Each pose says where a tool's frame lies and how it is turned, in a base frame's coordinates. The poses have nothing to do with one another.
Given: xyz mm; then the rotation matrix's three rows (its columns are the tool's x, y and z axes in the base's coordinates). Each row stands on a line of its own.
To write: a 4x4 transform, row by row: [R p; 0 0 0 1], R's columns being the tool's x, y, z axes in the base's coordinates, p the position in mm. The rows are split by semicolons. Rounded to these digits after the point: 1 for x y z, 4 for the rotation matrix.
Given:
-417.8 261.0 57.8
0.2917 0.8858 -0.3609
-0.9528 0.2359 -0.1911
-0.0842 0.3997 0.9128
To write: 0.2917 0.8858 -0.3609 -417.8; -0.9528 0.2359 -0.1911 261.0; -0.0842 0.3997 0.9128 57.8; 0 0 0 1
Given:
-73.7 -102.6 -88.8
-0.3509 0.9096 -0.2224
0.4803 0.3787 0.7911
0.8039 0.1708 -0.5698
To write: -0.3509 0.9096 -0.2224 -73.7; 0.4803 0.3787 0.7911 -102.6; 0.8039 0.1708 -0.5698 -88.8; 0 0 0 1
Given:
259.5 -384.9 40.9
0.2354 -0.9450 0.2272
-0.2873 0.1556 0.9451
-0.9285 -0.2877 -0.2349
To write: 0.2354 -0.9450 0.2272 259.5; -0.2873 0.1556 0.9451 -384.9; -0.9285 -0.2877 -0.2349 40.9; 0 0 0 1
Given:
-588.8 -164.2 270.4
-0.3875 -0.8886 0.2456
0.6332 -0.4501 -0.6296
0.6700 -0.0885 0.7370
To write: -0.3875 -0.8886 0.2456 -588.8; 0.6332 -0.4501 -0.6296 -164.2; 0.6700 -0.0885 0.7370 270.4; 0 0 0 1
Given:
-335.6 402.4 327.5
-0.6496 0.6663 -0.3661
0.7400 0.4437 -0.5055
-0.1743 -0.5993 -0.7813
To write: -0.6496 0.6663 -0.3661 -335.6; 0.7400 0.4437 -0.5055 402.4; -0.1743 -0.5993 -0.7813 327.5; 0 0 0 1
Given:
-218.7 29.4 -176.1
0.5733 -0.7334 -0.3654
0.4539 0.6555 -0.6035
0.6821 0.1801 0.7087
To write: 0.5733 -0.7334 -0.3654 -218.7; 0.4539 0.6555 -0.6035 29.4; 0.6821 0.1801 0.7087 -176.1; 0 0 0 1
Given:
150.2 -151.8 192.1
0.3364 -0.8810 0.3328
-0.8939 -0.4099 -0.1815
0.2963 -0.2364 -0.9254
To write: 0.3364 -0.8810 0.3328 150.2; -0.8939 -0.4099 -0.1815 -151.8; 0.2963 -0.2364 -0.9254 192.1; 0 0 0 1
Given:
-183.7 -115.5 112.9
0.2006 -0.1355 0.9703
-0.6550 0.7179 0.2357
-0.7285 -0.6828 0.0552
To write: 0.2006 -0.1355 0.9703 -183.7; -0.6550 0.7179 0.2357 -115.5; -0.7285 -0.6828 0.0552 112.9; 0 0 0 1
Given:
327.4 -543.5 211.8
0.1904 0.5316 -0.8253
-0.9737 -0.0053 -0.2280
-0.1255 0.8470 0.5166
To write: 0.1904 0.5316 -0.8253 327.4; -0.9737 -0.0053 -0.2280 -543.5; -0.1255 0.8470 0.5166 211.8; 0 0 0 1
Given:
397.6 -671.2 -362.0
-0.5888 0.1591 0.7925
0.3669 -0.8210 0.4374
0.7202 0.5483 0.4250
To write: -0.5888 0.1591 0.7925 397.6; 0.3669 -0.8210 0.4374 -671.2; 0.7202 0.5483 0.4250 -362.0; 0 0 0 1
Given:
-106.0 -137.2 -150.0
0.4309 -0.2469 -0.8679
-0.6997 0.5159 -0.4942
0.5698 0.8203 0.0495
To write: 0.4309 -0.2469 -0.8679 -106.0; -0.6997 0.5159 -0.4942 -137.2; 0.5698 0.8203 0.0495 -150.0; 0 0 0 1
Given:
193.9 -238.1 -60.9
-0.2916 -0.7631 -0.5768
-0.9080 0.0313 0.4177
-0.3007 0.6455 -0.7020
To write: -0.2916 -0.7631 -0.5768 193.9; -0.9080 0.0313 0.4177 -238.1; -0.3007 0.6455 -0.7020 -60.9; 0 0 0 1
